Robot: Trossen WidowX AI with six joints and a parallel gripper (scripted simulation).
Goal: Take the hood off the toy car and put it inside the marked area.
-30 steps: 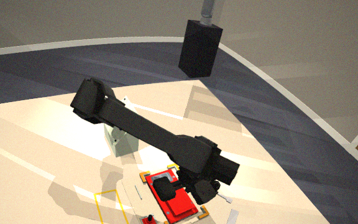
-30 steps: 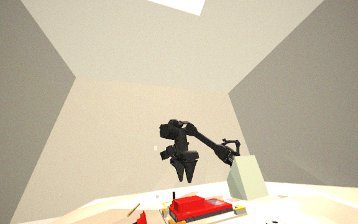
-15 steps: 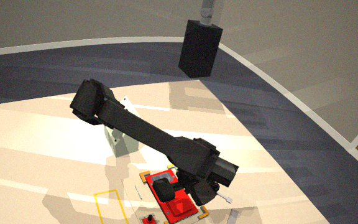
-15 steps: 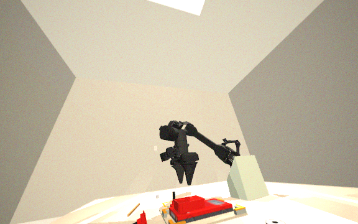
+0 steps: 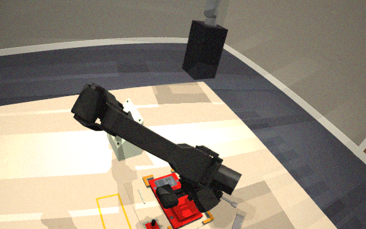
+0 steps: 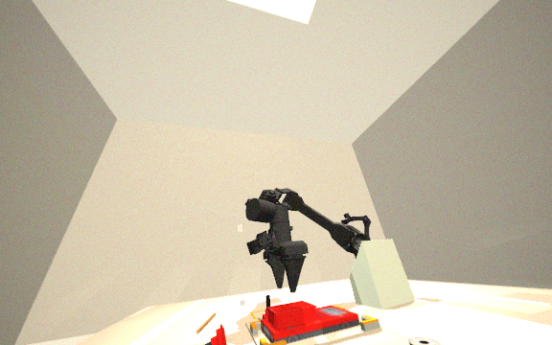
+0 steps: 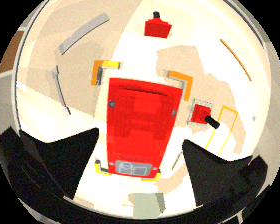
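Now: the red hood 10 mm behind my gripper tip and 40 mm below it. From my gripper tip the other things lie so: grey strip 140 mm ahead, 140 mm to the left, 80 mm below; wheel 140 mm behind, 200 mm to the left, 70 mm below; thin wooden rod 180 mm ahead, 230 mm to the right, 80 mm below.
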